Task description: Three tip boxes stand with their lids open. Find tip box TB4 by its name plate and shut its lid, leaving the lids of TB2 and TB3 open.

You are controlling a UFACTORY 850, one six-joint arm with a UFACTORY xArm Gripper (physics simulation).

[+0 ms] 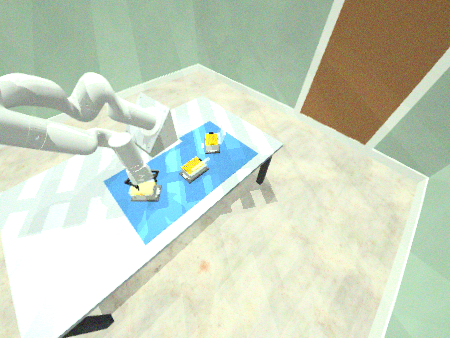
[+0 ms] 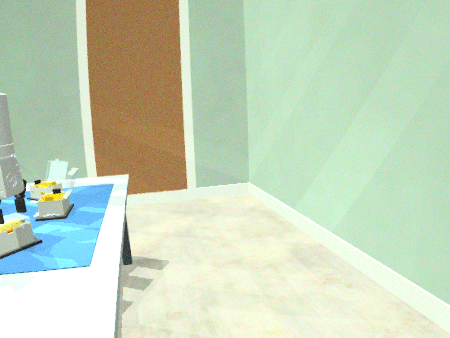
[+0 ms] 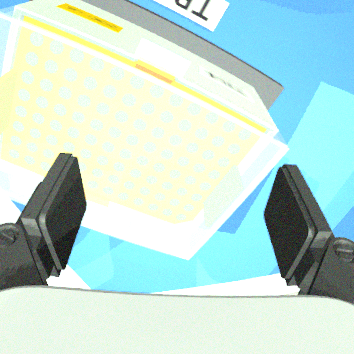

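Note:
A tip box (image 1: 145,196) (image 2: 17,237) (image 3: 131,37) stands at the mat's near left end, its yellow tip rack under a clear lid (image 3: 150,150). The lid lies over the top; whether it is fully seated I cannot tell. Its name plate (image 3: 200,11) shows upside down, starts with "TB", and its number is cut off. My gripper (image 1: 145,184) (image 2: 10,210) (image 3: 176,184) is open and empty, low over this box's rear edge. A second tip box (image 1: 194,170) (image 2: 54,206) and a third (image 1: 212,145) (image 2: 44,190) show uncovered yellow racks, with clear raised lid parts behind; their plates are unreadable.
The boxes stand in a row on a blue mat (image 1: 165,215) (image 2: 75,250) on a white table (image 1: 60,270) (image 2: 60,300). A white block-shaped base (image 1: 150,122) stands behind the mat. The table's long edge borders the floor. A brown door (image 1: 370,65) (image 2: 135,100) is in the far wall.

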